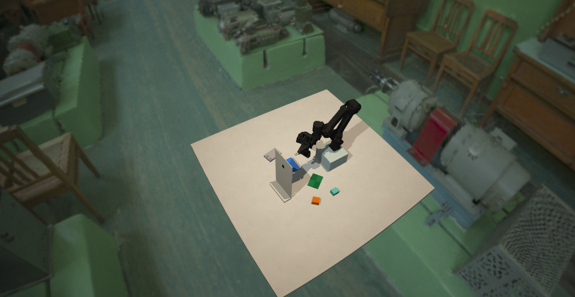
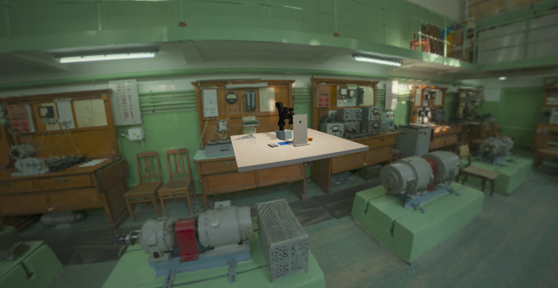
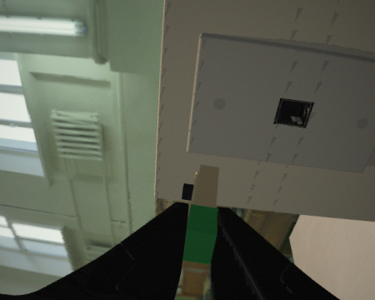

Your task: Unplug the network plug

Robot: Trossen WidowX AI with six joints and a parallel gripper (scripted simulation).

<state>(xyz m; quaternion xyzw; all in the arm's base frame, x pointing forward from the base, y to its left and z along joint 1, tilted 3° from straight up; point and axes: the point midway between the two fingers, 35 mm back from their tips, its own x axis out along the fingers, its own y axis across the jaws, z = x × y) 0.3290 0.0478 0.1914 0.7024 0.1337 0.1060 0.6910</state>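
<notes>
My gripper tip is 300 mm above the blue square, 140 mm to the left of it and 30 mm past it. The rest, counted from my gripper tip: green square (300 mm below, 120 mm behind, 60 mm to the left); then upright grey panel (150 mm below, 110 mm ahead, 10 mm to the left); then plug (right at my gripper tip).
</notes>
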